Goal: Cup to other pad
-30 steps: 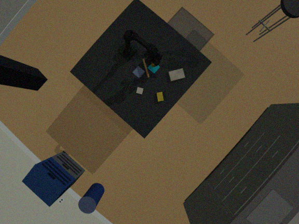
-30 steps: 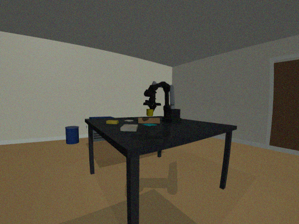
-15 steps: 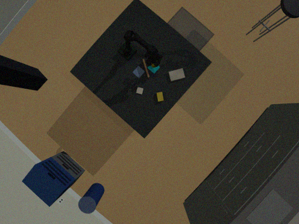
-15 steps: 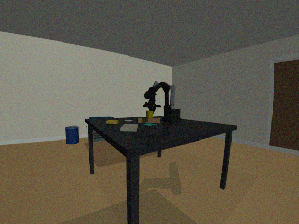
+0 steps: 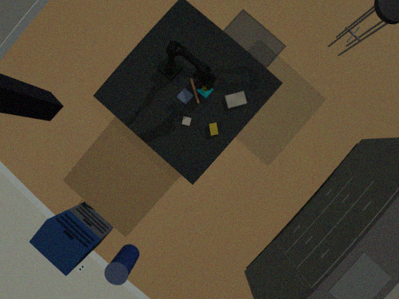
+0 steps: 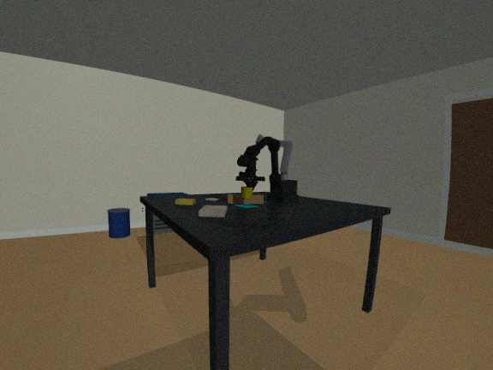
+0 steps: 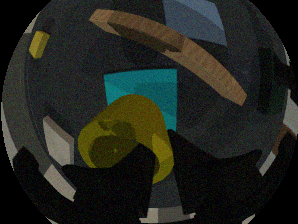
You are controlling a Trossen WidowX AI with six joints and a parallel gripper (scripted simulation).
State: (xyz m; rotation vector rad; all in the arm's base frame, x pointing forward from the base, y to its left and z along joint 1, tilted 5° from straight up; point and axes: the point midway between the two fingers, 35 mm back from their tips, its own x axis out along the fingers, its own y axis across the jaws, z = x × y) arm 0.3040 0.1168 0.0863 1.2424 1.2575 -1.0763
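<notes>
Right now the teal pad is 30 mm ahead of my gripper tip and 90 mm below it. The rest, counted from my gripper tip: pale blue pad 70 mm behind, 170 mm to the right, 90 mm below; yellow cup 20 mm ahead; wooden bar 20 mm behind, 90 mm to the right, 60 mm below.
</notes>
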